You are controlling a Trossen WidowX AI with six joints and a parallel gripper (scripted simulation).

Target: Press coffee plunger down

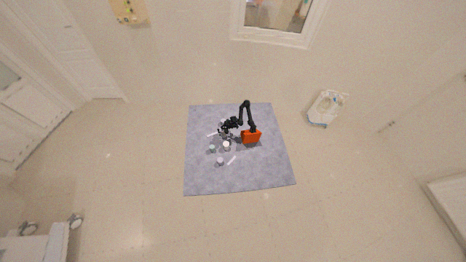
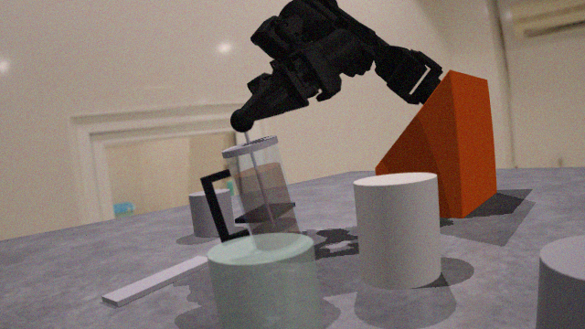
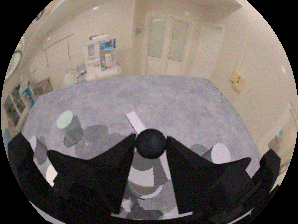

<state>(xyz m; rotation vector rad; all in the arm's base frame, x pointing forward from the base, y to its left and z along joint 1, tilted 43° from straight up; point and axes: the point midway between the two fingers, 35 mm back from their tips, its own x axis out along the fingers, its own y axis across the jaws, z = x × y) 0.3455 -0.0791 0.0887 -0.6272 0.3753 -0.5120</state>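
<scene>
Right now the coffee press is 1 cm behind my gripper tip and 9 cm below it. Round my gripper tip: dark flat plate (20 cm behind, 20 cm to the right, 17 cm below).
</scene>
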